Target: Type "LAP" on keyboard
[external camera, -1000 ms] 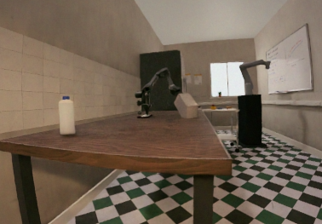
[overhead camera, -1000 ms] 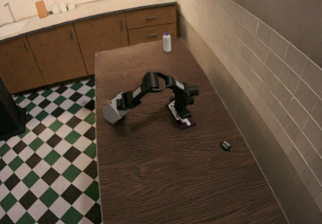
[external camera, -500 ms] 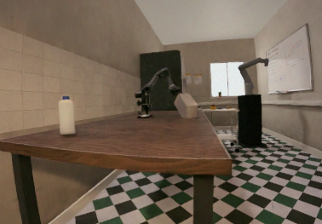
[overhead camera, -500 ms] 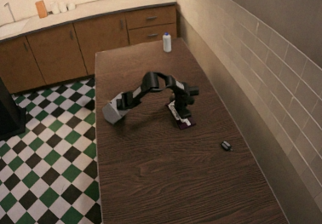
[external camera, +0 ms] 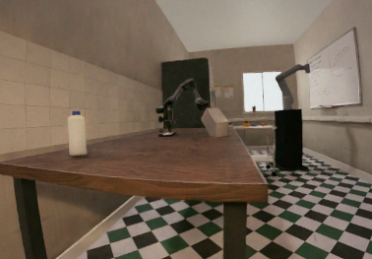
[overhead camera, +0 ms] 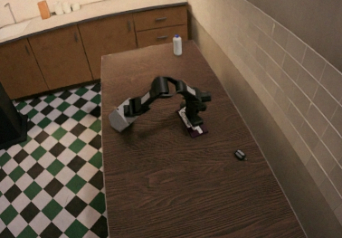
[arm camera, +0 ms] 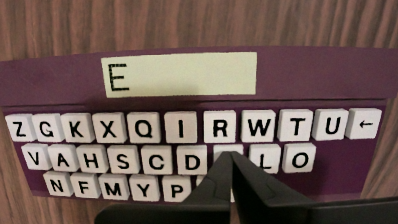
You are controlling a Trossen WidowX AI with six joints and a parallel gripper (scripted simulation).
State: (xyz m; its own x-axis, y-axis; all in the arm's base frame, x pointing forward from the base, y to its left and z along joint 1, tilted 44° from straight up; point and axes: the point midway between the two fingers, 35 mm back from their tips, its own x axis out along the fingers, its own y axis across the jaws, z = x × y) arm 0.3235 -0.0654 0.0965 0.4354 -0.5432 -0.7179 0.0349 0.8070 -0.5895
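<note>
Now: hand 8 cm to the left of the left-arrow key, 3 cm above it and 2 cm short of it. Also, from my hand: white bottle (77 cm to the left, 27 cm ahead, 3 cm above); small dark object (32 cm to the right, 13 cm ahead, 3 cm below).
</note>
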